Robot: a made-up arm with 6 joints.
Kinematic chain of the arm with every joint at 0, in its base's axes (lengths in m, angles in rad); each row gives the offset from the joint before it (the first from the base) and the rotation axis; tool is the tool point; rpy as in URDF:
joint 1: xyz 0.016 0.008 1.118 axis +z
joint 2: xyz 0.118 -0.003 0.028 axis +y
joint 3: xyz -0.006 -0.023 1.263 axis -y
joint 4: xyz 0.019 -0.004 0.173 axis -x
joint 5: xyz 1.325 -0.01 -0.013 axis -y
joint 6: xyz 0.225 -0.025 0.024 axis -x
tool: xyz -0.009 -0.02 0 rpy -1.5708 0 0
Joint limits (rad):
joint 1: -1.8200..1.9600
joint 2: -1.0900..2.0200
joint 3: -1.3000..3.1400
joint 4: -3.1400..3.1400
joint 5: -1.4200..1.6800
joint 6: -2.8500..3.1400
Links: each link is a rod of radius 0.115 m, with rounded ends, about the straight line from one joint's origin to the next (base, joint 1, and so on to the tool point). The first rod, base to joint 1, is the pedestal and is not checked.
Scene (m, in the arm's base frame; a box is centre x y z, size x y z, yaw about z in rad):
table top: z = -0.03
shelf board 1: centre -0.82 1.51 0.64 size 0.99 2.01 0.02 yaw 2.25
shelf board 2: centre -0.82 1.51 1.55 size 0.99 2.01 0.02 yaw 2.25
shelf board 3: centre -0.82 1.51 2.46 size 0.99 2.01 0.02 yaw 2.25
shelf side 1: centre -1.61 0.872 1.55 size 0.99 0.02 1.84 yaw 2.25
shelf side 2: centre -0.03 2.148 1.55 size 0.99 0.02 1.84 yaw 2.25
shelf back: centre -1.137 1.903 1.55 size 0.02 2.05 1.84 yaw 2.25
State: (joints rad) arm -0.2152 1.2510 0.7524 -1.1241 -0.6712 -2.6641
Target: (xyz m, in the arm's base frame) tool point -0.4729 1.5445 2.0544
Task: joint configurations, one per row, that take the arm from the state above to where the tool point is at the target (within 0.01 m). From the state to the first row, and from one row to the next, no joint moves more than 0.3 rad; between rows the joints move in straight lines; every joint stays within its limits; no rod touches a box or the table.
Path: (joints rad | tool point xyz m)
1: 0.0692 0.9709 0.5223 -1.1048 -0.7637 -2.6556 | 2.5597 0.2824 1.2895
2: 0.3536 0.6907 0.2923 -1.0855 -0.8563 -2.6471 | 2.1624 0.9168 1.6164
3: 0.6380 0.4106 0.0622 -1.0662 -0.9488 -2.6385 | 1.5782 1.3148 1.8670
4: 0.9224 0.1304 -0.1679 -1.0469 -1.0414 -2.6300 | 0.9379 1.4361 2.0273
5: 1.2068 -0.1497 -0.3979 -1.0276 -1.1339 -2.6215 | 0.3676 1.3085 2.0897
6: 1.4912 -0.4299 -0.6280 -1.0082 -1.2264 -2.6130 | -0.0438 1.0130 2.0544
7: 1.6411 -0.1820 -0.4268 -1.0594 -1.1685 -2.6202 | -0.2159 1.2906 2.0927
8: 1.7909 0.0659 -0.2257 -1.1106 -1.1105 -2.6274 | -0.4728 1.5445 2.0545

